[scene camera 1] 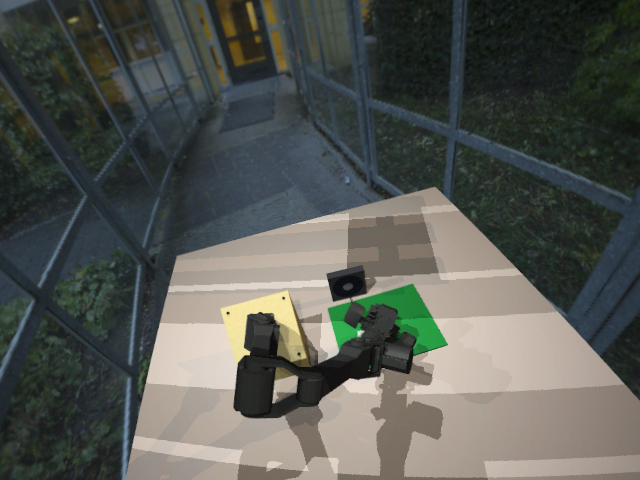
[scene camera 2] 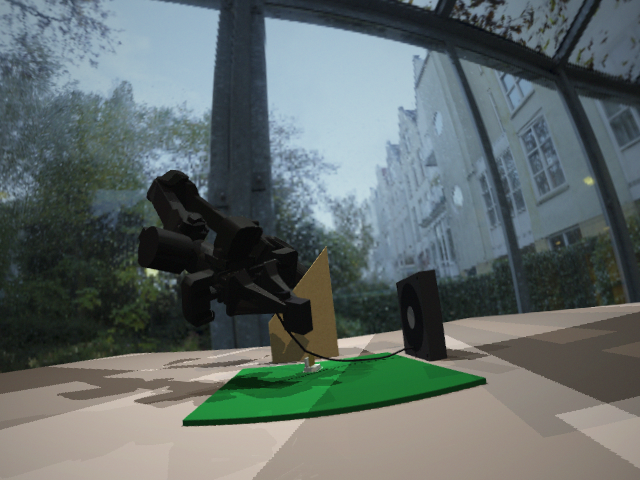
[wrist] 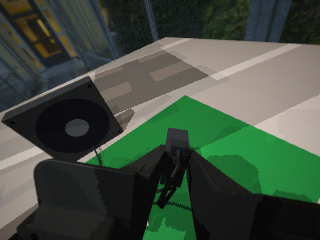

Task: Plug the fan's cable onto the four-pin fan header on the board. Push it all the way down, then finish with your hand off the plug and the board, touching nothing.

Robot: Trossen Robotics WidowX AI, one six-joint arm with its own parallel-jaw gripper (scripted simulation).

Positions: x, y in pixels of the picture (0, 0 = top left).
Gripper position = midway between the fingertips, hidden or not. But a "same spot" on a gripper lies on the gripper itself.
my gripper: scene camera 1 387, 315; scene camera 2; wrist
same spot on black plug: (wrist: 176, 139) = (scene camera 2: 295, 299)
same spot on my gripper: (wrist: 69, 192) = (scene camera 2: 276, 266)
